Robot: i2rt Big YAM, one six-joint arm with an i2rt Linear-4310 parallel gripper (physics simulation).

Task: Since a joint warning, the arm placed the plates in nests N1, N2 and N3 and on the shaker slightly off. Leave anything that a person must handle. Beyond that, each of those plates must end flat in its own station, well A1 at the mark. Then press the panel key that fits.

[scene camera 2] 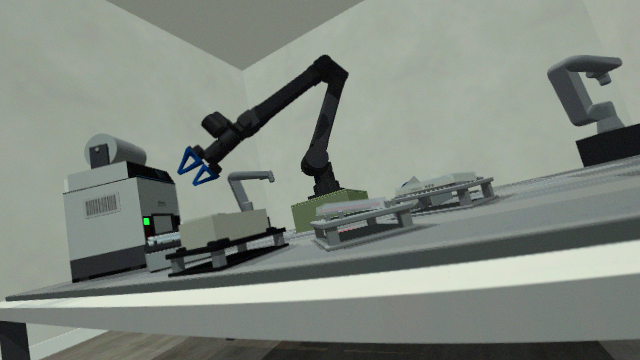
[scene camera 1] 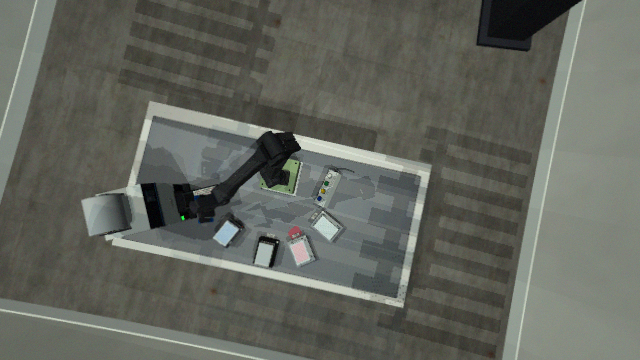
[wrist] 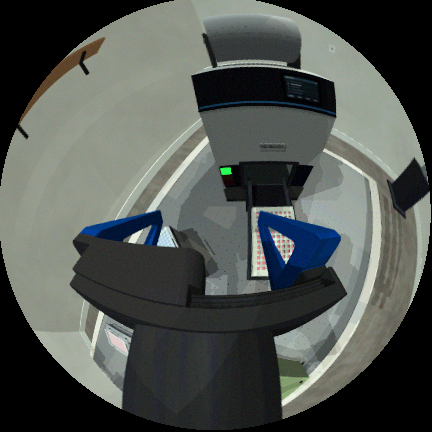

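Observation:
My gripper (scene camera 1: 204,211) (scene camera 2: 187,179) (wrist: 209,216) is open, its blue fingers empty and raised before the machine. A blue plate (scene camera 1: 227,232) (wrist: 167,237) rests on a dark station. A pale, tall plate (scene camera 1: 265,251) (scene camera 2: 225,227) sits on a black nest. A pink plate (scene camera 1: 301,250) (scene camera 2: 352,206) (wrist: 118,341) sits on a grey nest with a red tag (scene camera 1: 295,232). A whitish plate (scene camera 1: 327,226) sits on another nest (scene camera 2: 465,194). The panel (scene camera 1: 327,187) has white, green, yellow and blue keys. Nest labels, A1 marks and exact seating are too small to tell.
The large machine (scene camera 1: 165,205) (scene camera 2: 105,225) (wrist: 270,135) shows a green light. A plate with pink wells (scene camera 1: 202,191) (wrist: 260,265) lies on its extended tray, partly behind a finger in the wrist view. The arm stands on a green base (scene camera 1: 295,185) (scene camera 2: 300,215) (wrist: 292,377).

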